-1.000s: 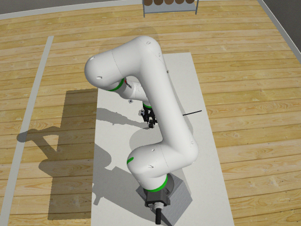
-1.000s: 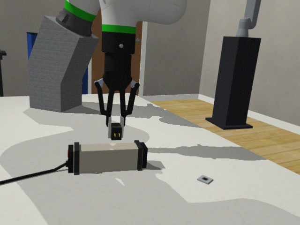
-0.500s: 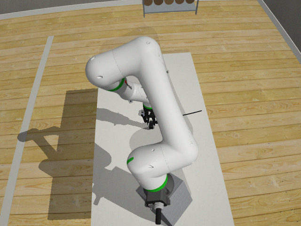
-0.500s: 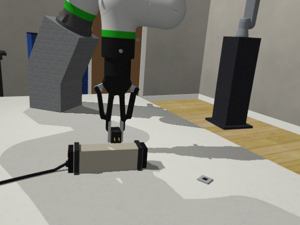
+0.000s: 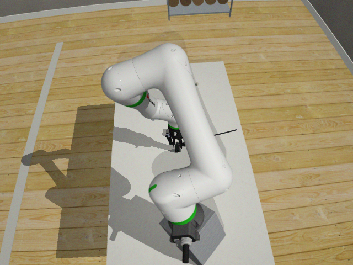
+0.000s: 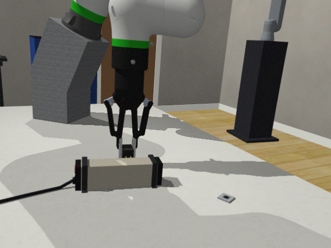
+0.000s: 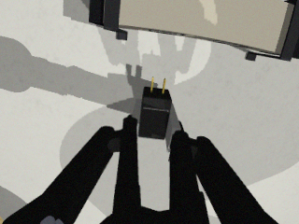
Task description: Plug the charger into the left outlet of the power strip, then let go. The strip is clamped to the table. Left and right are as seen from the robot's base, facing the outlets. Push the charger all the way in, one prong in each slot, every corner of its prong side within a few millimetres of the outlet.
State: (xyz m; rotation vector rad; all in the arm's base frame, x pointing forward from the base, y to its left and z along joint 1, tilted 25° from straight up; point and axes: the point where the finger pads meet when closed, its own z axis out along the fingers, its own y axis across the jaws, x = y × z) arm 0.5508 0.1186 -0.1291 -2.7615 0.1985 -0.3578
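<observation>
My hand is 1 cm short of the black charger and 1 cm above it. From my hand the other things lie so: grey square plate: 24 cm ahead, 18 cm to the left, 4 cm below.
</observation>
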